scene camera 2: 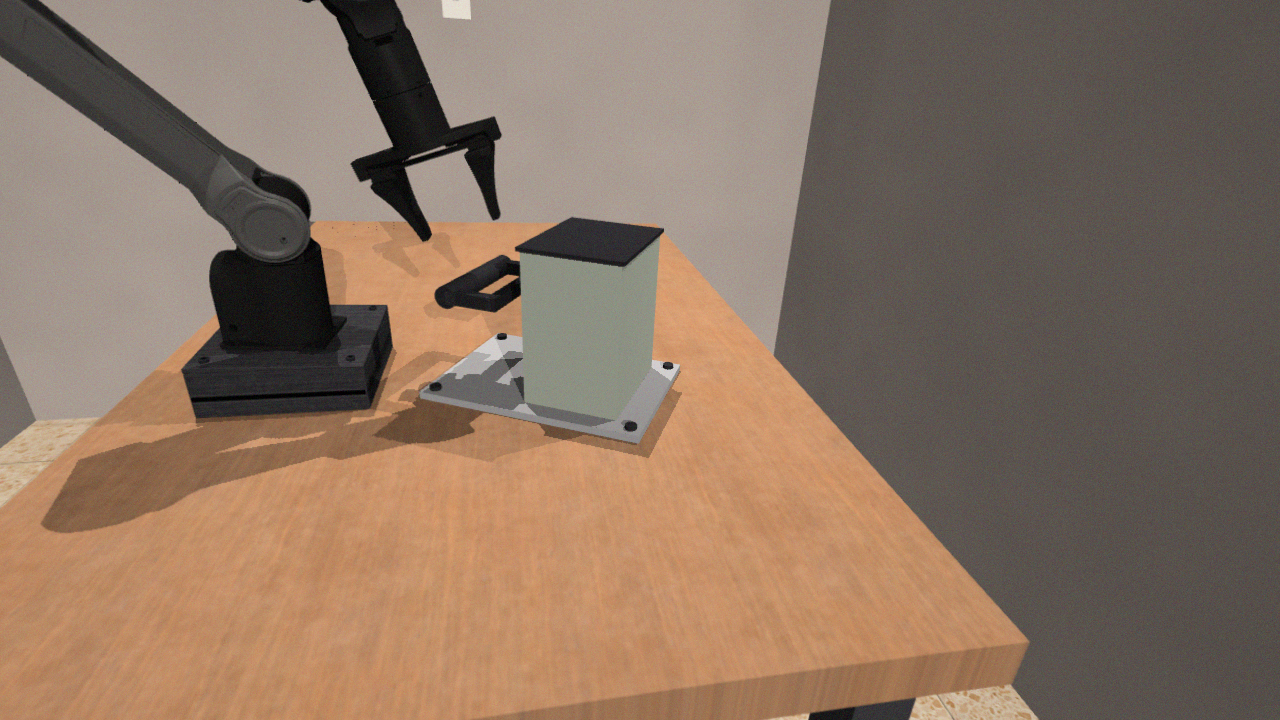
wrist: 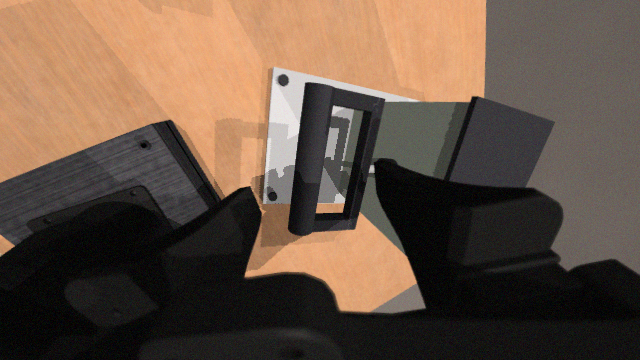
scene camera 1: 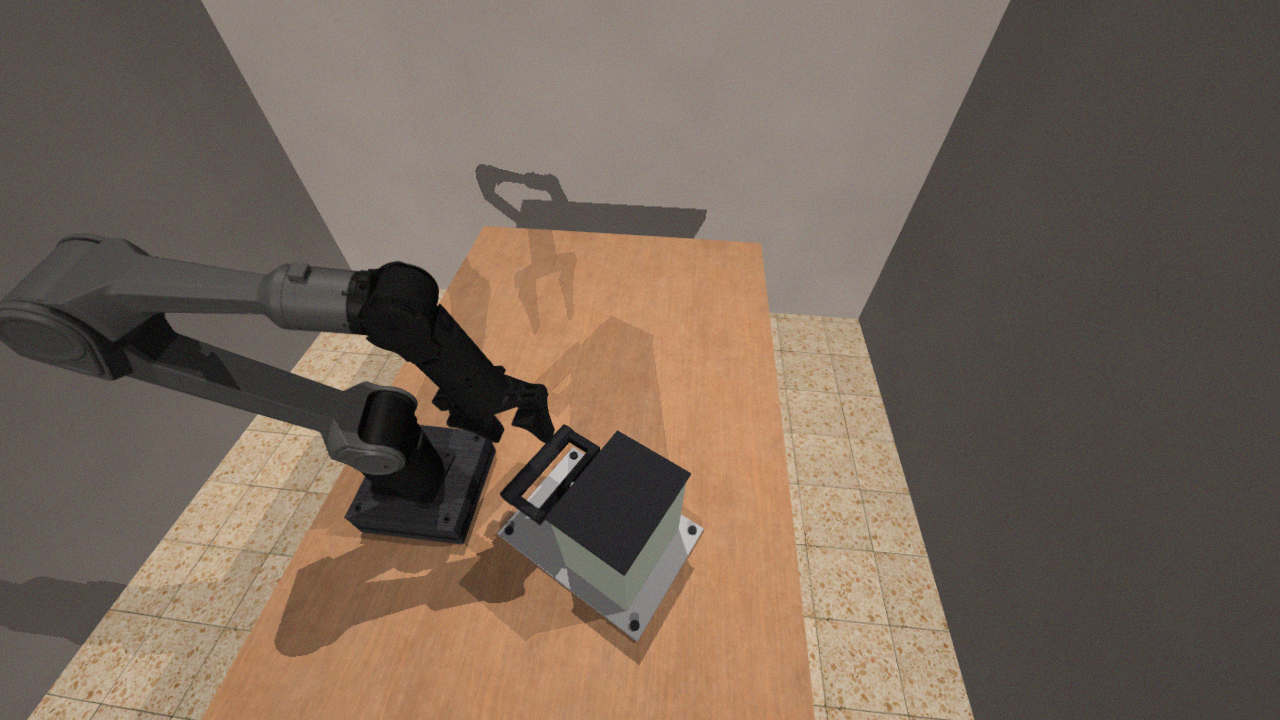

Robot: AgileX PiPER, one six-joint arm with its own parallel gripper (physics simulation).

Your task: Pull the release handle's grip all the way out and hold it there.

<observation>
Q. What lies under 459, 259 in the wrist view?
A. My gripper.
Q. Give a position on a light grey bolted plate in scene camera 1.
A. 538, 543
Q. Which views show my gripper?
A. Scene camera 2, the wrist view and scene camera 1: all of them.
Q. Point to a light grey bolted plate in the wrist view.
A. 287, 88
</observation>
